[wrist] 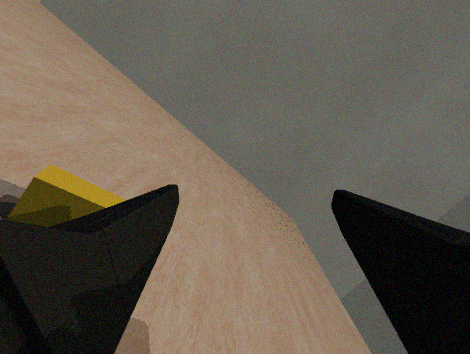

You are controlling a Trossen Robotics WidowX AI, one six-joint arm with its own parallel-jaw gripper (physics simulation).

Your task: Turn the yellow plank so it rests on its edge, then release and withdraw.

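Observation:
The yellow plank point(75, 186) shows at the left in the wrist view. A narrow bright face is on top and a wider, shaded face stands below it, so it looks to rest on its edge on the wooden table top. Its lower part and right end are hidden behind the left finger. My gripper point(255, 195) is wide open with nothing between its fingers. The plank lies outside the gap, beyond the left finger, and I cannot tell whether they touch.
The wooden table top point(100, 115) runs diagonally across the view, with its edge passing between the fingertips. Grey background lies beyond that edge, at the upper right. Shadows fall on the table at the far left and near the bottom.

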